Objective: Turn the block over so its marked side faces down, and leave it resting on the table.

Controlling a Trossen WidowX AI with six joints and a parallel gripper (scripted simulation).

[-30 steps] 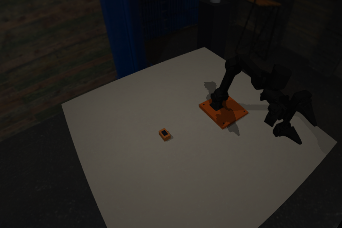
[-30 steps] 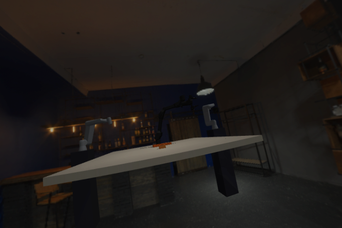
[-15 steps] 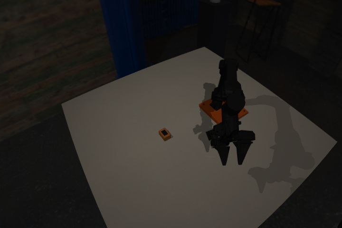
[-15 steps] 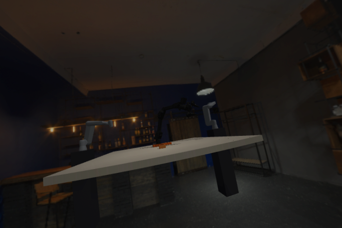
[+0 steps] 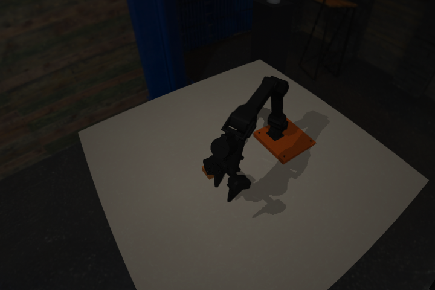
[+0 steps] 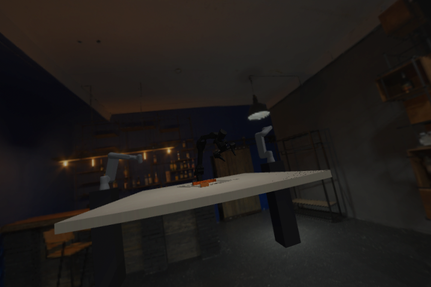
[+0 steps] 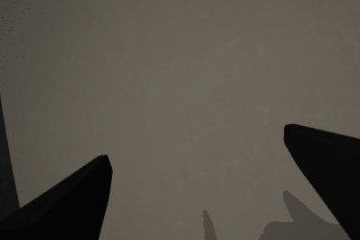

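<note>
Now: gripper tip 210 mm to the left of the orange block, 150 mm above it and 70 mm past it.
</note>
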